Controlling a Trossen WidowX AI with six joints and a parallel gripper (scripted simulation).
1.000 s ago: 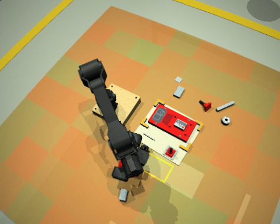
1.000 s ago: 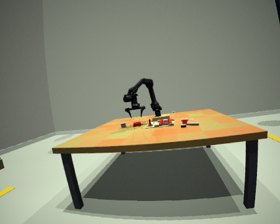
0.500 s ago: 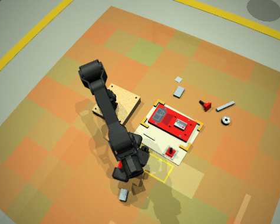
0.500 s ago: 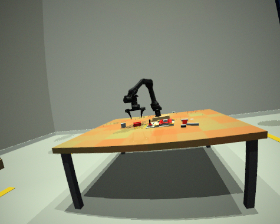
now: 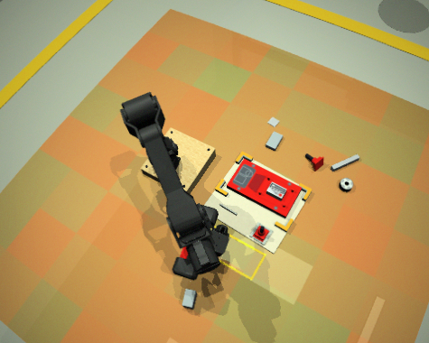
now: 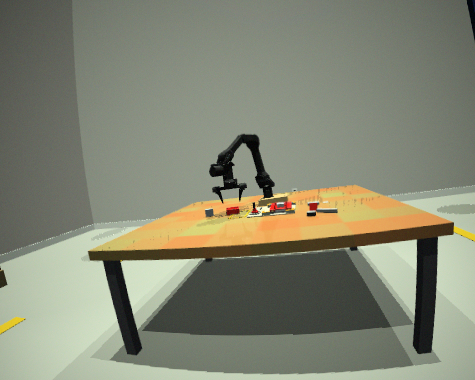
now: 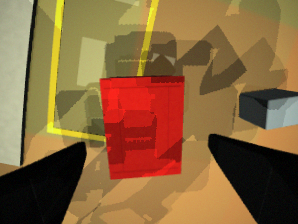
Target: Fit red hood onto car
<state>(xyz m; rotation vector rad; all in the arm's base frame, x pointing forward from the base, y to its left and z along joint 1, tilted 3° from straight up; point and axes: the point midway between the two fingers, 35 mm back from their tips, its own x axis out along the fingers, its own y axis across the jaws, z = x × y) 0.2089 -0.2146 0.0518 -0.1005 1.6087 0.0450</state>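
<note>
Right now my gripper tip is 40 mm above the red hood. The rest, counted from my gripper tip: grey engine block: 140 mm ahead, 260 mm to the left, 30 mm below; then silver wheel: 330 mm ahead, 360 mm to the left, 40 mm below.
</note>
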